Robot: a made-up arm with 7 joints. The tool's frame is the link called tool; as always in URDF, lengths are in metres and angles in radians. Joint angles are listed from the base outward.
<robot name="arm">
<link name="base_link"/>
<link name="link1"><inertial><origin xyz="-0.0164 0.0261 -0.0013"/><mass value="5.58"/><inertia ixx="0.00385" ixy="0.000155" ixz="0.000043" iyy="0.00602" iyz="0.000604" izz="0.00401"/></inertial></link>
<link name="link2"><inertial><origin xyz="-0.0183 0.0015 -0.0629"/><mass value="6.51"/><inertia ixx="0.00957" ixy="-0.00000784" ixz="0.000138" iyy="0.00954" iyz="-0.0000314" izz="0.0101"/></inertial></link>
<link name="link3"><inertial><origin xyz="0.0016 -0.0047 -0.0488"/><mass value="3.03"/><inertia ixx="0.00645" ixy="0" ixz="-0.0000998" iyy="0.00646" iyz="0" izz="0.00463"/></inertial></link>
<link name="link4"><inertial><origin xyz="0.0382 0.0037 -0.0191"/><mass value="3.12"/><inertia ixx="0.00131" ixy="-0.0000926" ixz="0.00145" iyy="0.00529" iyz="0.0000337" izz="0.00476"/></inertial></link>
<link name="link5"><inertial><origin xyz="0.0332 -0.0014 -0.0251"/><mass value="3.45"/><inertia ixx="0.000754" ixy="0" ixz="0.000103" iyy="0.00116" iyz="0" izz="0.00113"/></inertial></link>
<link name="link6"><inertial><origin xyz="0.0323 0.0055 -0.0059"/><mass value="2.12"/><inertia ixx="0.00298" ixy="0" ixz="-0.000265" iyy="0.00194" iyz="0" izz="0.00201"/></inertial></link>
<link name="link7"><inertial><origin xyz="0.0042 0.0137 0.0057"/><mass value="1.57"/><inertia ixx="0.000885" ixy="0" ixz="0.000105" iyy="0.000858" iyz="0" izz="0.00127"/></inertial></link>
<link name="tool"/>
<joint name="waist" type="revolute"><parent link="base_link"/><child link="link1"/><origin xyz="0 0 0"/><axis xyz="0.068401 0.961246 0.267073"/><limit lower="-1.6" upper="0.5"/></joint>
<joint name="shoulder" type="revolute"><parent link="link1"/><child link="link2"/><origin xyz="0 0.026 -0.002"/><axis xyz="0.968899 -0.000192 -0.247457"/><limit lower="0" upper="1.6"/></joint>
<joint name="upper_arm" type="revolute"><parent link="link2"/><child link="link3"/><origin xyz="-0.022 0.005 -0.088"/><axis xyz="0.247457 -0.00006 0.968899"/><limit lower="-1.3" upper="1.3"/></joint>
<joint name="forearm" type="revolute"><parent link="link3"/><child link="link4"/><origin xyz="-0.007 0 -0.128"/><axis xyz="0.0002 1 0.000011"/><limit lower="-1.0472" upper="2.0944"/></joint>
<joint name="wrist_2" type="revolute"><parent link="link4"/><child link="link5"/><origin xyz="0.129 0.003 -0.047"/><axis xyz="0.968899 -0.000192 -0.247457"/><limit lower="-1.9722" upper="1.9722"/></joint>
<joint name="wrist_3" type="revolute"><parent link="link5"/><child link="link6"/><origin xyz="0.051 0 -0.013"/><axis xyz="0.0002 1 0.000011"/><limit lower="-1.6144" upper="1.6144"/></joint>
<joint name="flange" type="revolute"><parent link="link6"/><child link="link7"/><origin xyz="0.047 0 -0.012"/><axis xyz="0.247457 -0.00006 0.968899"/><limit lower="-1.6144" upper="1.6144"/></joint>
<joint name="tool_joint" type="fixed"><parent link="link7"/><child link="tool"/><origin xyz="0 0 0" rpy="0 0.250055 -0.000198"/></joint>
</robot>
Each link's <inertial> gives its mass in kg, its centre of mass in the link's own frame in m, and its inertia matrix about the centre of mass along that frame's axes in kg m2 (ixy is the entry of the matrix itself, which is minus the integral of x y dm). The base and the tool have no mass. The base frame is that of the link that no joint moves.
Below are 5 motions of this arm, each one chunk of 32 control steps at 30 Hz.
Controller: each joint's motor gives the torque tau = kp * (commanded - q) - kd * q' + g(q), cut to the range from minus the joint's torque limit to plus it. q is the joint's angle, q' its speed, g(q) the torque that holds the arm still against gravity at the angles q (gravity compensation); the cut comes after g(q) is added. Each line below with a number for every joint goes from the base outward.
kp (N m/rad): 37 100 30 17 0.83 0.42 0.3
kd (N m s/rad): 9.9 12 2.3 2.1 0.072 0.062 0.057
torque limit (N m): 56 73 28 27 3.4 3 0.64
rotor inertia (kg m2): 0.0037 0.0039 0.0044 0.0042 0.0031 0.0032 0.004
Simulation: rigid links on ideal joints. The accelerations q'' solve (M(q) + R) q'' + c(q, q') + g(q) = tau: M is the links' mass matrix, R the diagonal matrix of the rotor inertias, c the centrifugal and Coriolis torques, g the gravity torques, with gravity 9.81 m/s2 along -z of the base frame. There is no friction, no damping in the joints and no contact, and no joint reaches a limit. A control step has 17 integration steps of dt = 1/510 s. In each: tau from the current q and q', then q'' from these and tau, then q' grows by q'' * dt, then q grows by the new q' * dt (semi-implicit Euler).
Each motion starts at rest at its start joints. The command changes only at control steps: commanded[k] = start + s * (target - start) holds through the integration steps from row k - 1 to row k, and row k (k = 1, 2, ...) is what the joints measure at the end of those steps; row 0 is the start. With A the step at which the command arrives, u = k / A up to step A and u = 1 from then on. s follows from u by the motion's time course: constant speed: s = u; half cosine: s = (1 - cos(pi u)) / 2; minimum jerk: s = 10 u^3 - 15 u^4 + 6 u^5; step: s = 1 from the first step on.
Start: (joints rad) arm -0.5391 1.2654 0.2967 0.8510 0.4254 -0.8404 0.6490
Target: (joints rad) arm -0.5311 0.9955 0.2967 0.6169 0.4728 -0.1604 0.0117
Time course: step
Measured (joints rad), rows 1 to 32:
1: -0.5371 1.2361 0.3511 0.8216 0.4591 -0.7932 0.6270
2: -0.5371 1.1997 0.3834 0.7809 0.4566 -0.6976 0.5807
3: -0.5387 1.1644 0.3880 0.7404 0.4258 -0.5795 0.5202
4: -0.5414 1.1311 0.3757 0.7043 0.3868 -0.4587 0.4525
5: -0.5443 1.1005 0.3543 0.6746 0.3531 -0.3490 0.3824
6: -0.5468 1.0729 0.3293 0.6519 0.3319 -0.2586 0.3133
7: -0.5482 1.0484 0.3040 0.6358 0.3251 -0.1912 0.2476
8: -0.5485 1.0271 0.2809 0.6252 0.3313 -0.1470 0.1869
9: -0.5474 1.0090 0.2616 0.6192 0.3470 -0.1243 0.1325
10: -0.5453 0.9942 0.2467 0.6167 0.3685 -0.1201 0.0849
11: -0.5424 0.9827 0.2367 0.6167 0.3928 -0.1303 0.0448
12: -0.5389 0.9744 0.2313 0.6183 0.4176 -0.1507 0.0119
13: -0.5353 0.9689 0.2301 0.6210 0.4412 -0.1771 -0.0138
14: -0.5317 0.9660 0.2324 0.6240 0.4626 -0.2054 -0.0330
15: -0.5284 0.9653 0.2375 0.6270 0.4811 -0.2321 -0.0461
16: -0.5255 0.9664 0.2447 0.6296 0.4959 -0.2547 -0.0539
17: -0.5232 0.9688 0.2530 0.6316 0.5068 -0.2711 -0.0571
18: -0.5215 0.9722 0.2620 0.6329 0.5134 -0.2802 -0.0566
19: -0.5204 0.9761 0.2710 0.6333 0.5160 -0.2815 -0.0530
20: -0.5199 0.9803 0.2795 0.6330 0.5147 -0.2756 -0.0473
21: -0.5199 0.9844 0.2873 0.6320 0.5101 -0.2631 -0.0400
22: -0.5205 0.9884 0.2940 0.6304 0.5031 -0.2455 -0.0318
23: -0.5214 0.9920 0.2997 0.6283 0.4946 -0.2244 -0.0233
24: -0.5227 0.9951 0.3042 0.6260 0.4855 -0.2014 -0.0150
25: -0.5241 0.9977 0.3076 0.6236 0.4768 -0.1781 -0.0072
26: -0.5256 0.9997 0.3099 0.6212 0.4692 -0.1561 -0.0002
27: -0.5271 1.0012 0.3112 0.6191 0.4633 -0.1364 0.0059
28: -0.5286 1.0022 0.3116 0.6172 0.4593 -0.1200 0.0109
29: -0.5299 1.0027 0.3112 0.6157 0.4572 -0.1073 0.0147
30: -0.5310 1.0028 0.3103 0.6145 0.4570 -0.0987 0.0176
31: -0.5319 1.0026 0.3088 0.6137 0.4581 -0.0939 0.0195
32: -0.5326 1.0020 0.3071 0.6131 0.4602 -0.0929 0.0205

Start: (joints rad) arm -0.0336 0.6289 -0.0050 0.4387 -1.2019 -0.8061 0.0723
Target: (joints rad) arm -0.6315 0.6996 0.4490 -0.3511 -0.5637 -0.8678 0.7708
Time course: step
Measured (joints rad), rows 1 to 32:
1: -0.0323 0.6107 0.0506 0.4078 -1.1766 -0.7260 0.1093
2: -0.0417 0.5988 0.1218 0.3520 -1.1518 -0.5898 0.1970
3: -0.0653 0.5982 0.1893 0.2880 -1.1263 -0.4329 0.3073
4: -0.1016 0.6062 0.2515 0.2202 -1.0898 -0.2712 0.4172
5: -0.1481 0.6199 0.3065 0.1501 -1.0345 -0.1219 0.5107
6: -0.2015 0.6368 0.3524 0.0780 -0.9581 -0.0028 0.5790
7: -0.2589 0.6549 0.3886 0.0052 -0.8656 0.0713 0.6207
8: -0.3174 0.6726 0.4157 -0.0663 -0.7665 0.0918 0.6392
9: -0.3745 0.6887 0.4353 -0.1346 -0.6716 0.0585 0.6397
10: -0.4283 0.7026 0.4494 -0.1984 -0.5888 -0.0219 0.6273
11: -0.4774 0.7142 0.4598 -0.2574 -0.5222 -0.1374 0.6062
12: -0.5209 0.7234 0.4677 -0.3117 -0.4718 -0.2747 0.5802
13: -0.5580 0.7301 0.4738 -0.3614 -0.4353 -0.4216 0.5526
14: -0.5887 0.7345 0.4786 -0.4059 -0.4094 -0.5692 0.5266
15: -0.6131 0.7366 0.4820 -0.4441 -0.3911 -0.7115 0.5044
16: -0.6315 0.7368 0.4840 -0.4750 -0.3784 -0.8446 0.4880
17: -0.6446 0.7354 0.4845 -0.4975 -0.3700 -0.9655 0.4781
18: -0.6533 0.7327 0.4834 -0.5111 -0.3658 -1.0716 0.4752
19: -0.6584 0.7292 0.4808 -0.5159 -0.3660 -1.1607 0.4790
20: -0.6608 0.7253 0.4768 -0.5124 -0.3710 -1.2306 0.4893
21: -0.6612 0.7211 0.4718 -0.5019 -0.3812 -1.2798 0.5052
22: -0.6602 0.7171 0.4663 -0.4860 -0.3966 -1.3080 0.5260
23: -0.6583 0.7132 0.4608 -0.4665 -0.4169 -1.3155 0.5506
24: -0.6558 0.7097 0.4557 -0.4452 -0.4413 -1.3040 0.5780
25: -0.6528 0.7065 0.4513 -0.4237 -0.4687 -1.2757 0.6068
26: -0.6497 0.7038 0.4478 -0.4032 -0.4979 -1.2336 0.6360
27: -0.6466 0.7016 0.4453 -0.3847 -0.5273 -1.1811 0.6644
28: -0.6435 0.6998 0.4437 -0.3686 -0.5558 -1.1215 0.6910
29: -0.6406 0.6984 0.4430 -0.3551 -0.5819 -1.0584 0.7151
30: -0.6380 0.6975 0.4429 -0.3443 -0.6046 -0.9948 0.7361
31: -0.6357 0.6969 0.4433 -0.3359 -0.6231 -0.9337 0.7538
32: -0.6337 0.6966 0.4439 -0.3297 -0.6366 -0.8773 0.7682

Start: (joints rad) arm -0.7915 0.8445 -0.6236 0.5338 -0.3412 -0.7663 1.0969
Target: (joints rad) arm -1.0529 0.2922 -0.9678 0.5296 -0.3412 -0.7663 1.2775
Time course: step
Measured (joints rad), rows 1 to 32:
1: -0.8140 0.7994 -0.6152 0.6039 -0.3350 -0.8547 1.0936
2: -0.8498 0.7318 -0.6356 0.6914 -0.3806 -0.9458 1.0825
3: -0.8793 0.6642 -0.6839 0.7453 -0.4738 -0.9754 1.0694
4: -0.9006 0.5979 -0.7455 0.7662 -0.5827 -0.9498 1.0615
5: -0.9154 0.5337 -0.8090 0.7620 -0.6808 -0.8786 1.0630
6: -0.9259 0.4734 -0.8680 0.7394 -0.7519 -0.7695 1.0742
7: -0.9341 0.4184 -0.9199 0.7039 -0.7882 -0.6309 1.0929
8: -0.9412 0.3698 -0.9641 0.6600 -0.7881 -0.4755 1.1154
9: -0.9479 0.3278 -1.0011 0.6115 -0.7553 -0.3205 1.1383
10: -0.9546 0.2925 -1.0316 0.5617 -0.6987 -0.1859 1.1599
11: -0.9609 0.2641 -1.0556 0.5140 -0.6300 -0.0897 1.1805
12: -0.9669 0.2423 -1.0727 0.4714 -0.5608 -0.0437 1.2013
13: -0.9727 0.2271 -1.0825 0.4362 -0.4983 -0.0508 1.2233
14: -0.9786 0.2177 -1.0851 0.4096 -0.4450 -0.1064 1.2459
15: -0.9849 0.2134 -1.0810 0.3918 -0.4001 -0.2000 1.2678
16: -0.9920 0.2134 -1.0712 0.3822 -0.3614 -0.3187 1.2874
17: -0.9998 0.2167 -1.0568 0.3797 -0.3279 -0.4495 1.3034
18: -1.0084 0.2228 -1.0393 0.3830 -0.2998 -0.5809 1.3151
19: -1.0175 0.2308 -1.0202 0.3910 -0.2781 -0.7043 1.3220
20: -1.0267 0.2401 -1.0010 0.4027 -0.2643 -0.8133 1.3241
21: -1.0357 0.2502 -0.9828 0.4171 -0.2592 -0.9042 1.3216
22: -1.0442 0.2604 -0.9666 0.4333 -0.2630 -0.9748 1.3152
23: -1.0518 0.2703 -0.9530 0.4505 -0.2748 -1.0247 1.3058
24: -1.0583 0.2794 -0.9423 0.4678 -0.2933 -1.0550 1.2945
25: -1.0636 0.2874 -0.9344 0.4845 -0.3165 -1.0676 1.2823
26: -1.0677 0.2942 -0.9292 0.4999 -0.3422 -1.0649 1.2702
27: -1.0706 0.2997 -0.9265 0.5137 -0.3682 -1.0498 1.2592
28: -1.0723 0.3039 -0.9259 0.5254 -0.3924 -1.0251 1.2498
29: -1.0732 0.3067 -0.9271 0.5352 -0.4131 -0.9935 1.2424
30: -1.0731 0.3084 -0.9297 0.5428 -0.4290 -0.9574 1.2373
31: -1.0724 0.3091 -0.9335 0.5485 -0.4392 -0.9189 1.2343
32: -1.0710 0.3088 -0.9380 0.5523 -0.4434 -0.8797 1.2335

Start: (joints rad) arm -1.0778 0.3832 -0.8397 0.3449 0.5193 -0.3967 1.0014
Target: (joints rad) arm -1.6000 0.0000 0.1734 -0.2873 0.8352 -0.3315 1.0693
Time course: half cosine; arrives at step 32
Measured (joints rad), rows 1 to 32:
1: -1.0777 0.3830 -0.8393 0.3449 0.5196 -0.3968 1.0014
2: -1.0773 0.3824 -0.8378 0.3450 0.5208 -0.3973 1.0017
3: -1.0767 0.3810 -0.8342 0.3449 0.5234 -0.3980 1.0023
4: -1.0757 0.3785 -0.8279 0.3446 0.5277 -0.3987 1.0037
5: -1.0746 0.3748 -0.8184 0.3435 0.5338 -0.3989 1.0060
6: -1.0737 0.3698 -0.8052 0.3415 0.5417 -0.3984 1.0094
7: -1.0731 0.3634 -0.7881 0.3380 0.5513 -0.3966 1.0138
8: -1.0733 0.3555 -0.7668 0.3328 0.5621 -0.3934 1.0194
9: -1.0746 0.3461 -0.7414 0.3255 0.5741 -0.3884 1.0258
10: -1.0773 0.3352 -0.7119 0.3158 0.5867 -0.3815 1.0330
11: -1.0817 0.3227 -0.6784 0.3036 0.5997 -0.3726 1.0406
12: -1.0882 0.3088 -0.6411 0.2887 0.6128 -0.3615 1.0483
13: -1.0969 0.2935 -0.6004 0.2709 0.6256 -0.3484 1.0557
14: -1.1082 0.2771 -0.5567 0.2503 0.6380 -0.3333 1.0626
15: -1.1222 0.2596 -0.5103 0.2270 0.6497 -0.3162 1.0685
16: -1.1388 0.2414 -0.4616 0.2010 0.6609 -0.2974 1.0732
17: -1.1583 0.2227 -0.4112 0.1725 0.6713 -0.2773 1.0764
18: -1.1804 0.2037 -0.3595 0.1417 0.6813 -0.2563 1.0780
19: -1.2050 0.1849 -0.3070 0.1090 0.6908 -0.2350 1.0778
20: -1.2317 0.1664 -0.2543 0.0745 0.7002 -0.2140 1.0759
21: -1.2603 0.1486 -0.2019 0.0387 0.7097 -0.1941 1.0721
22: -1.2903 0.1316 -0.1504 0.0018 0.7195 -0.1761 1.0667
23: -1.3210 0.1157 -0.1004 -0.0356 0.7300 -0.1609 1.0598
24: -1.3521 0.1009 -0.0526 -0.0733 0.7411 -0.1490 1.0516
25: -1.3828 0.0875 -0.0075 -0.1106 0.7531 -0.1412 1.0425
26: -1.4126 0.0753 0.0342 -0.1472 0.7658 -0.1378 1.0329
27: -1.4410 0.0643 0.0720 -0.1824 0.7790 -0.1391 1.0230
28: -1.4676 0.0547 0.1054 -0.2157 0.7925 -0.1450 1.0135
29: -1.4919 0.0463 0.1340 -0.2465 0.8056 -0.1552 1.0046
30: -1.5137 0.0391 0.1575 -0.2744 0.8180 -0.1694 0.9968
31: -1.5328 0.0331 0.1756 -0.2987 0.8291 -0.1868 0.9902
32: -1.5493 0.0283 0.1881 -0.3190 0.8382 -0.2069 0.9851

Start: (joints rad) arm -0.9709 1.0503 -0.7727 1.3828 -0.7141 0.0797 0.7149
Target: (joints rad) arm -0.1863 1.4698 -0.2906 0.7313 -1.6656 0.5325 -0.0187
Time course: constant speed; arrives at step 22
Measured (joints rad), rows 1 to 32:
1: -0.9672 1.0527 -0.7659 1.3748 -0.7150 0.0836 0.7146
2: -0.9599 1.0582 -0.7542 1.3587 -0.7225 0.0906 0.7126
3: -0.9495 1.0664 -0.7390 1.3368 -0.7393 0.0987 0.7078
4: -0.9366 1.0768 -0.7215 1.3109 -0.7663 0.1065 0.6995
5: -0.9213 1.0891 -0.7024 1.2827 -0.8030 0.1134 0.6875
6: -0.9040 1.1031 -0.6822 1.2531 -0.8480 0.1194 0.6715
7: -0.8847 1.1185 -0.6611 1.2231 -0.8992 0.1251 0.6517
8: -0.8635 1.1350 -0.6396 1.1932 -0.9543 0.1313 0.6283
9: -0.8407 1.1525 -0.6176 1.1639 -1.0114 0.1389 0.6017
10: -0.8162 1.1709 -0.5955 1.1354 -1.0685 0.1487 0.5724
11: -0.7901 1.1899 -0.5732 1.1079 -1.1241 0.1614 0.5406
12: -0.7626 1.2094 -0.5508 1.0815 -1.1771 0.1773 0.5070
13: -0.7337 1.2294 -0.5285 1.0562 -1.2270 0.1965 0.4719
14: -0.7036 1.2496 -0.5062 1.0318 -1.2733 0.2190 0.4358
15: -0.6722 1.2700 -0.4840 1.0083 -1.3161 0.2443 0.3990
16: -0.6399 1.2905 -0.4620 0.9855 -1.3556 0.2720 0.3620
17: -0.6066 1.3110 -0.4402 0.9633 -1.3922 0.3015 0.3249
18: -0.5725 1.3315 -0.4185 0.9413 -1.4262 0.3323 0.2881
19: -0.5377 1.3517 -0.3969 0.9194 -1.4583 0.3639 0.2518
20: -0.5025 1.3719 -0.3755 0.8973 -1.4891 0.3958 0.2162
21: -0.4669 1.3918 -0.3542 0.8749 -1.5190 0.4274 0.1813
22: -0.4310 1.4115 -0.3330 0.8519 -1.5486 0.4584 0.1473
23: -0.3999 1.4294 -0.3155 0.8334 -1.5762 0.4867 0.1155
24: -0.3737 1.4444 -0.3014 0.8192 -1.5983 0.5084 0.0874
25: -0.3516 1.4564 -0.2905 0.8078 -1.6143 0.5212 0.0637
26: -0.3326 1.4657 -0.2826 0.7983 -1.6243 0.5246 0.0444
27: -0.3162 1.4724 -0.2775 0.7899 -1.6295 0.5197 0.0294
28: -0.3019 1.4769 -0.2747 0.7823 -1.6314 0.5085 0.0180
29: -0.2893 1.4796 -0.2738 0.7754 -1.6314 0.4931 0.0096
30: -0.2781 1.4807 -0.2743 0.7689 -1.6307 0.4761 0.0036
31: -0.2681 1.4807 -0.2759 0.7630 -1.6303 0.4598 -0.0007
32: -0.2590 1.4799 -0.2781 0.7575 -1.6308 0.4460 -0.0038

